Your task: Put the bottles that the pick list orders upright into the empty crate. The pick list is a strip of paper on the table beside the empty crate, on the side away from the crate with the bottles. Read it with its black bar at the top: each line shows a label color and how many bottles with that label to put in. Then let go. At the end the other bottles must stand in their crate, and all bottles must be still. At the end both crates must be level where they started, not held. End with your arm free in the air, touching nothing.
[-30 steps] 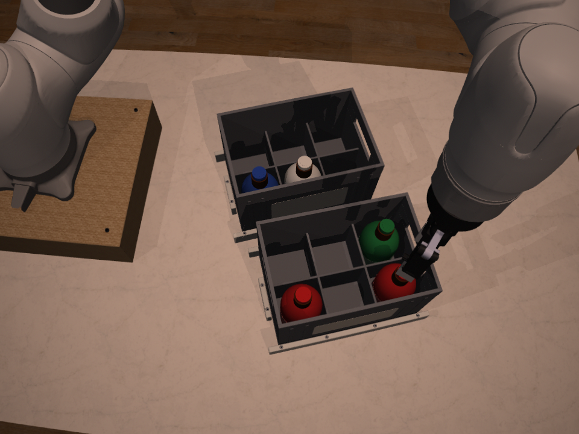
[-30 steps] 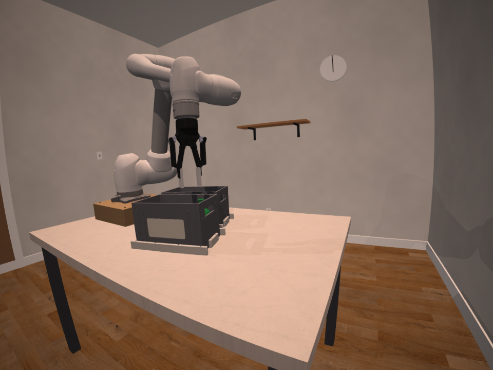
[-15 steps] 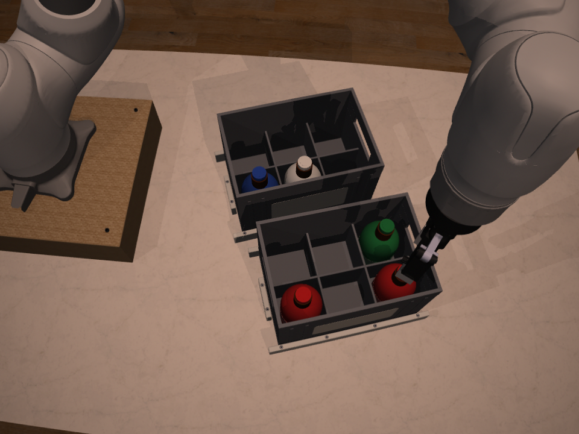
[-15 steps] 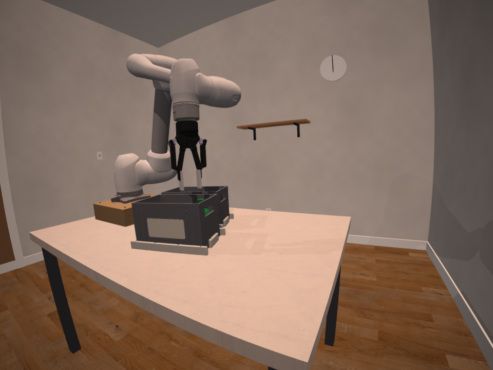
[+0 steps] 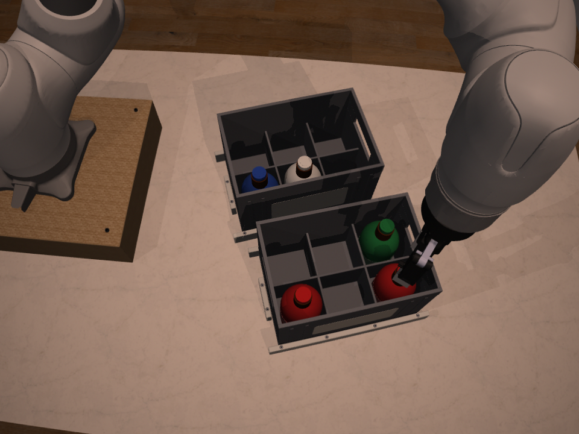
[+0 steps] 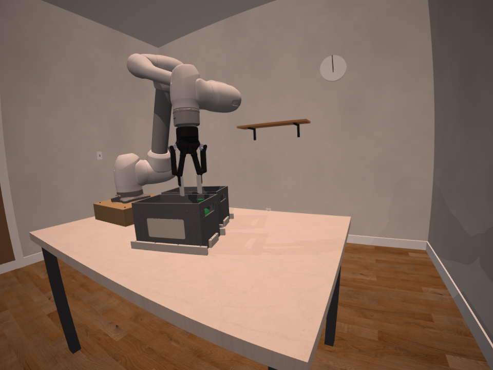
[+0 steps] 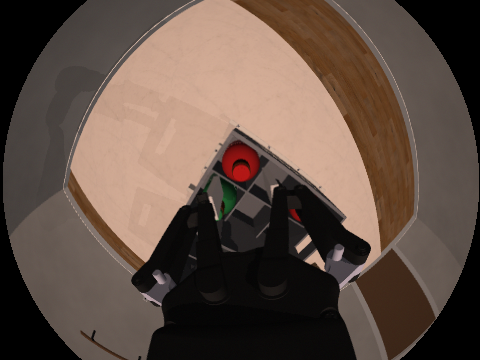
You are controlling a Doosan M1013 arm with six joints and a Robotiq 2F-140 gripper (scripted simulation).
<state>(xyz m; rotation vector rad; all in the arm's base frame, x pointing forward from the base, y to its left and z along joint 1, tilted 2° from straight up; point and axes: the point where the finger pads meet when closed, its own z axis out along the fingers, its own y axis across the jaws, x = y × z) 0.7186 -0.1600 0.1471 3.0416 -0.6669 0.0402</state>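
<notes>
The green bottle lies 140 mm below my hand, 80 mm to the left of it and 30 mm behind it. Round my hand: blue bottle (270 mm behind, 150 mm to the left, 140 mm below); then pick list (360 mm to the left, 270 mm behind, 230 mm below); then white bottle (190 mm to the left, 190 mm behind, 140 mm below).
</notes>
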